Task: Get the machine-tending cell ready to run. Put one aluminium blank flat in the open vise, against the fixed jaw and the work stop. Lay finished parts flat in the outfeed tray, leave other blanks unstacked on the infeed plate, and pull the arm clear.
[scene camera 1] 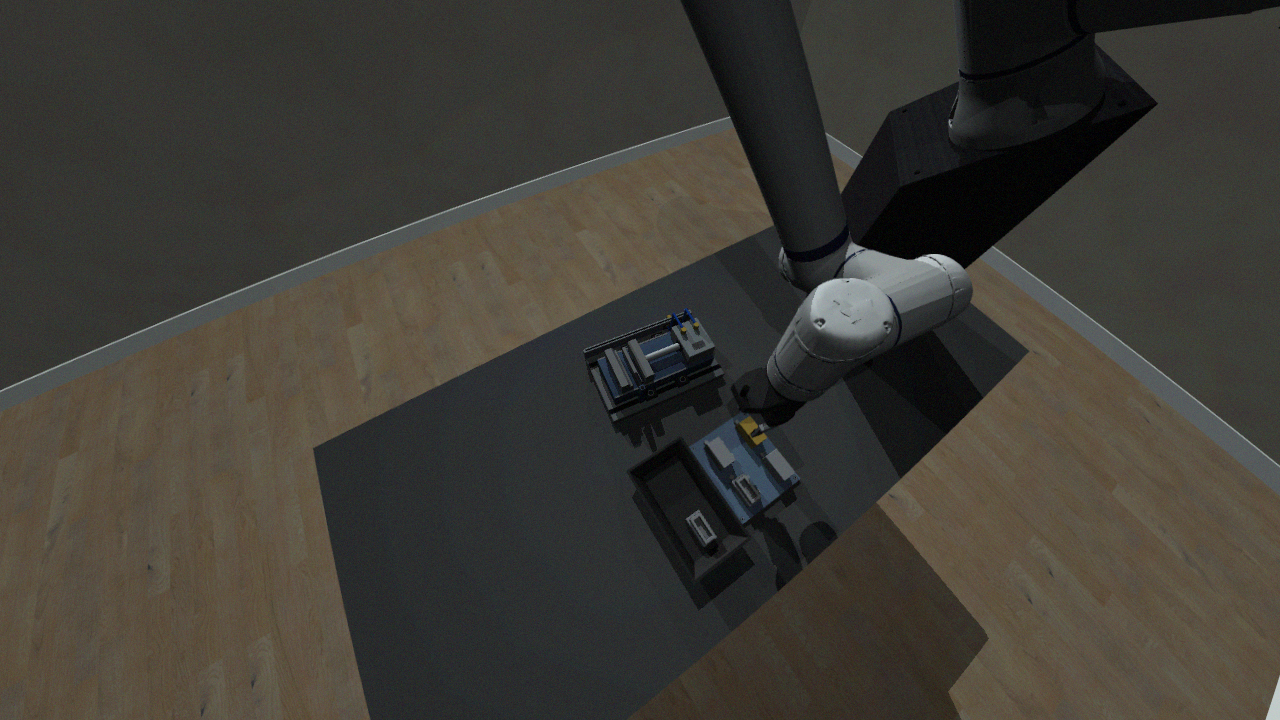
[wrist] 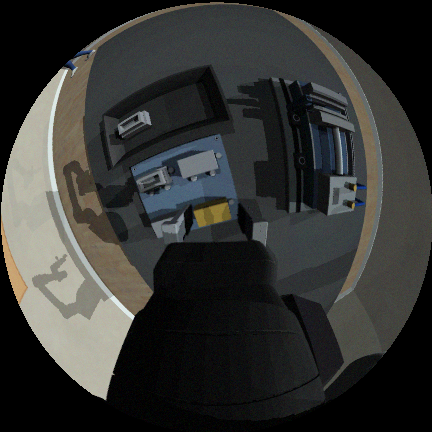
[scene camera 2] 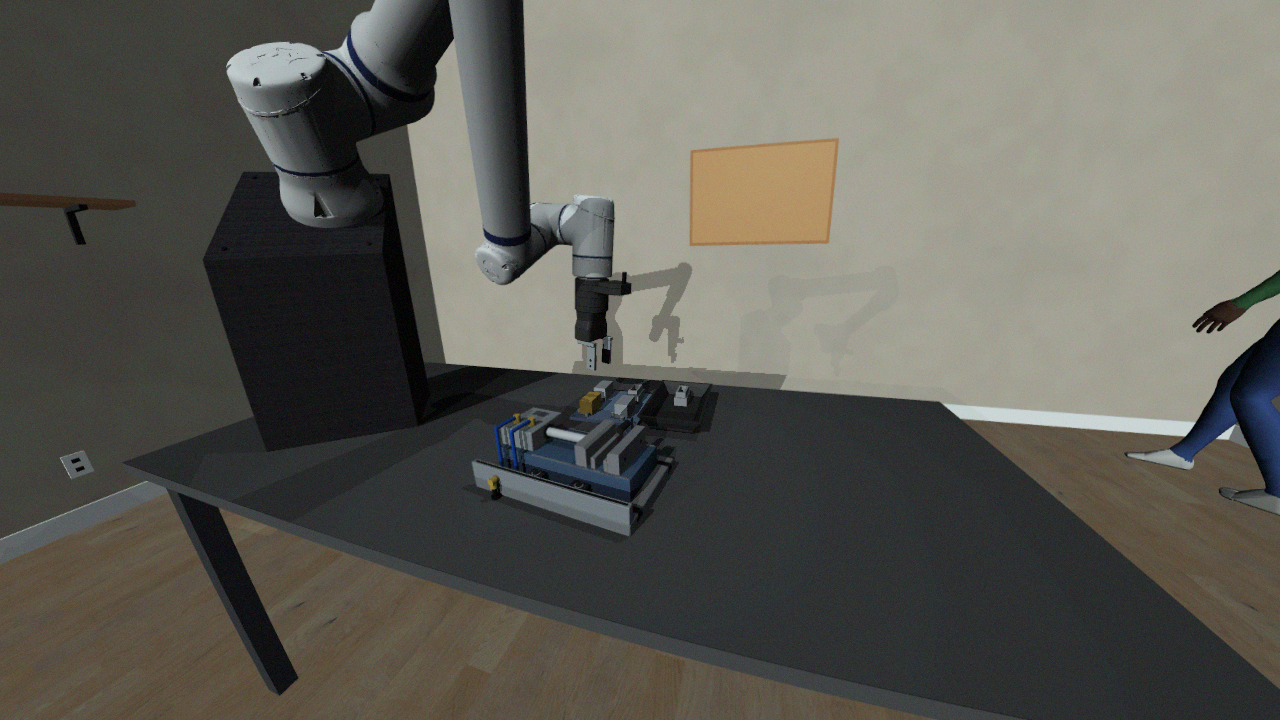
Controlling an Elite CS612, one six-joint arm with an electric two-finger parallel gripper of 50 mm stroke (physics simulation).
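Pixels of known places: gripper, fingertip midpoint: (scene camera 1: 749,420) (wrist: 214,212) (scene camera 2: 599,365); arm's base, origin of the base link: (scene camera 1: 1018,112) (scene camera 2: 336,202).
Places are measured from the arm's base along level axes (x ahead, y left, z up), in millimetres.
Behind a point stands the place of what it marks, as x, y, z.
Note:
My gripper (scene camera 2: 598,361) @(576, 119, -389) (wrist: 214,212) @(576, 119, -389) is open and empty, above the yellow block (scene camera 1: 749,430) @(549, 130, -476) (scene camera 2: 590,402) @(554, 104, -479) (wrist: 212,213) @(544, 133, -476) on the blue infeed plate (scene camera 1: 750,462) @(579, 185, -512) (wrist: 180,192) @(589, 184, -512). Two plain grey blanks lie apart on that plate: one blank (scene camera 1: 718,453) @(640, 131, -476) (wrist: 198,165) @(629, 131, -476) near the tray, another blank (scene camera 1: 780,464) @(542, 223, -476) (wrist: 164,226) partly behind a finger in the wrist view. A pocketed part (scene camera 1: 745,488) @(632, 219, -491) (wrist: 154,180) @(630, 218, -491) is also on the plate. Another pocketed part (scene camera 1: 702,529) @(757, 231, -487) (scene camera 2: 682,394) @(761, 202, -478) (wrist: 134,124) @(746, 217, -474) is in the dark outfeed tray (scene camera 1: 680,492) @(749, 150, -508) (wrist: 175,107) @(756, 143, -508). The vise (scene camera 2: 572,465) @(647, -181, -460) (wrist: 337,195) @(538, -91, -423) shows no blank between its jaws.
The tray stands directly beside the infeed plate. A long grey rail (scene camera 2: 550,495) @(630, -226, -489) runs along the vise's far side from the plate. Blue stems with yellow ends (scene camera 2: 512,438) @(543, -185, -424) rise at the vise's end. The dark arm pedestal (scene camera 2: 313,331) @(44, -139, -270) stands on the table. A person's legs (scene camera 2: 1253,402) show beyond.

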